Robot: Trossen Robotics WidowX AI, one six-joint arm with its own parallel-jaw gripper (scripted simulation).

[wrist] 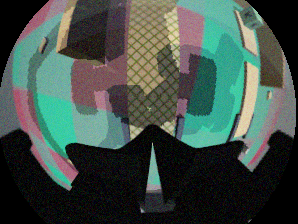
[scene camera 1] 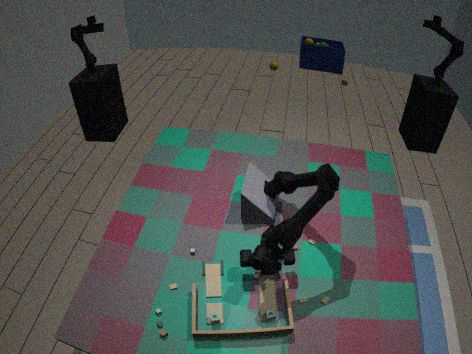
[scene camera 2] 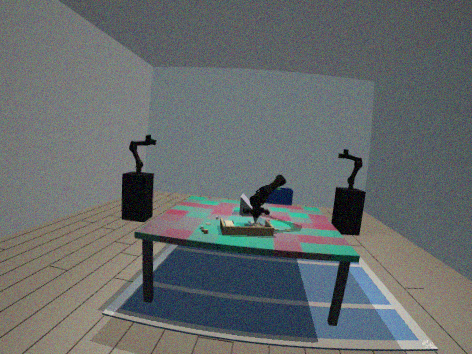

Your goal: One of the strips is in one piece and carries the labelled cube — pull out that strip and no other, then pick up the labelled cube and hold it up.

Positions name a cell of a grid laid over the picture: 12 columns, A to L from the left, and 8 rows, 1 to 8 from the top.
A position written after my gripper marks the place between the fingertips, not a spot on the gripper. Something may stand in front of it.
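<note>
Wrist view: my gripper (wrist: G5). Strip (wrist: G3). Another strip (wrist: K4).
</note>
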